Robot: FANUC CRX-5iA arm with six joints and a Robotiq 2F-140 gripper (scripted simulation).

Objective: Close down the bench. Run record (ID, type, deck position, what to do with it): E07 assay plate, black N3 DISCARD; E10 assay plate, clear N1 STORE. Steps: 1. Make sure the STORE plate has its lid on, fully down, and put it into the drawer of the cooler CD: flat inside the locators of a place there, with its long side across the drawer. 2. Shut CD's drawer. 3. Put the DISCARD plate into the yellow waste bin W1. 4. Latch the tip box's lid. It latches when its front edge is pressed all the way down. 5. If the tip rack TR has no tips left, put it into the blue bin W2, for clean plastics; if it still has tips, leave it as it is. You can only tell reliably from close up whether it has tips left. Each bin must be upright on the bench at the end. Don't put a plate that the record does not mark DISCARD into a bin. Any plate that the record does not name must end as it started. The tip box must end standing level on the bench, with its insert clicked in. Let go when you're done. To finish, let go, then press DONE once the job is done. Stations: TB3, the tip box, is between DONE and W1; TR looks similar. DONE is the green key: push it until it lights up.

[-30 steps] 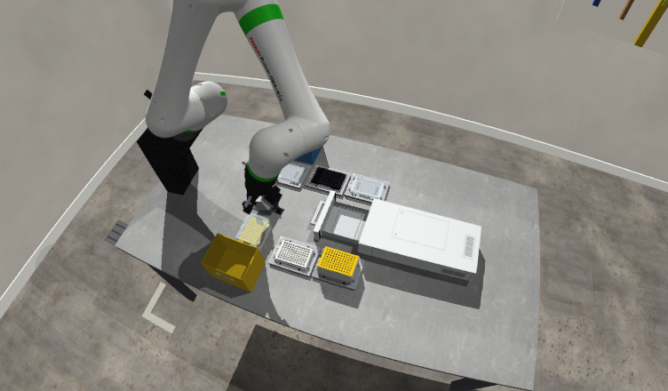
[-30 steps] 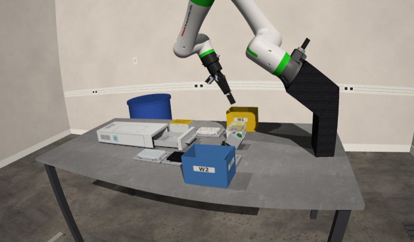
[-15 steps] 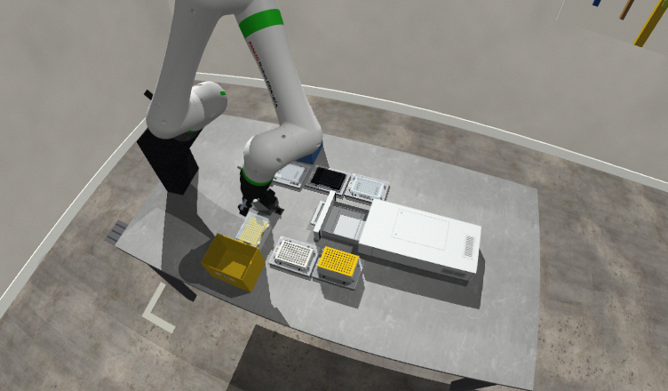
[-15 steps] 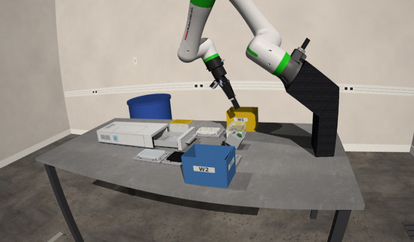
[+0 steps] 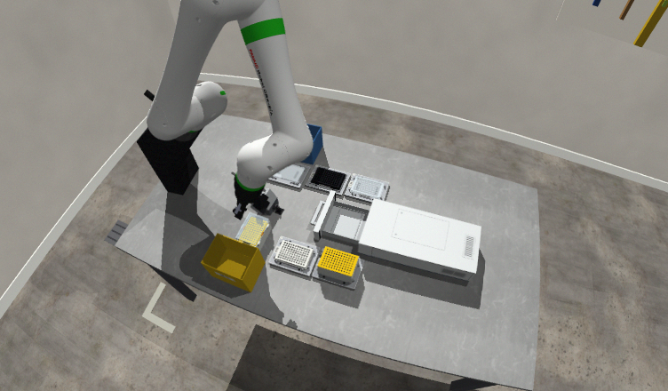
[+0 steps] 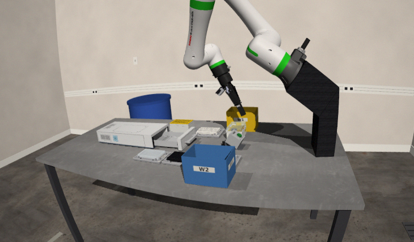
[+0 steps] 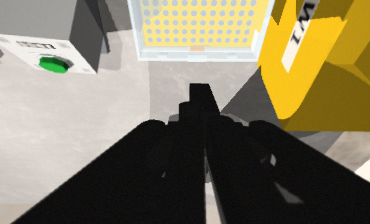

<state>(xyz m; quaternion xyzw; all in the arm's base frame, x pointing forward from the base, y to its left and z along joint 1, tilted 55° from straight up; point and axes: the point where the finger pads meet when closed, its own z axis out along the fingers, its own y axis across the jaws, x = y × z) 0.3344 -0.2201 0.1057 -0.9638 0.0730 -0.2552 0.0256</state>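
Now: hand 30 mm short of the clear tip box lid, 10 mm to the left of it and 100 mm above it. Also, from my hand: green DONE key: 10 mm ahead, 150 mm to the left, 90 mm below; white plate: 200 mm ahead, 70 mm to the right, 140 mm below; yellow bin W1: 10 mm behind, 150 mm to the right, 120 mm below.
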